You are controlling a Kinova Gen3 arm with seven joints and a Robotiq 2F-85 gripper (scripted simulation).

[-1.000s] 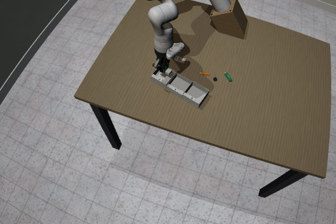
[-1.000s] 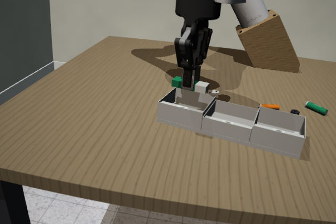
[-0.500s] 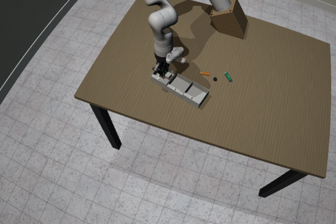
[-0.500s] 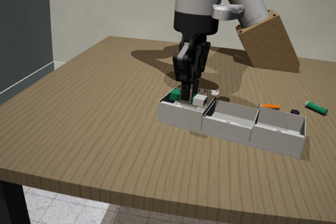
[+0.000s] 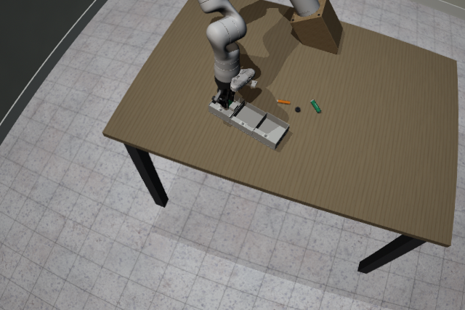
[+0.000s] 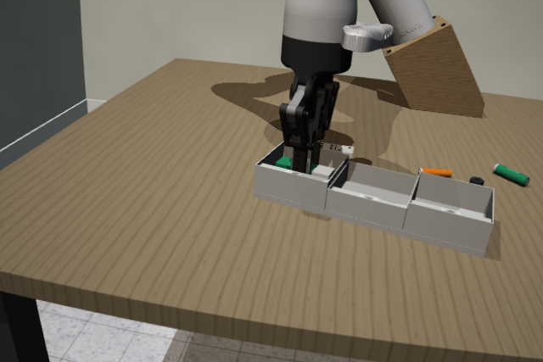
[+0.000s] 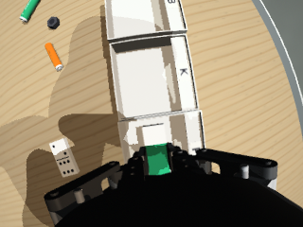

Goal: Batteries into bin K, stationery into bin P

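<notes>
Right now the green battery is 110 mm behind my hand, 270 mm to the left of it and 30 mm below it. Also, from my hand: eraser (10 mm to the left, 20 mm below); white domino (120 mm behind, 30 mm to the left, 30 mm below); three joined grey bins (30 mm ahead, 80 mm to the left, 20 mm below).
</notes>
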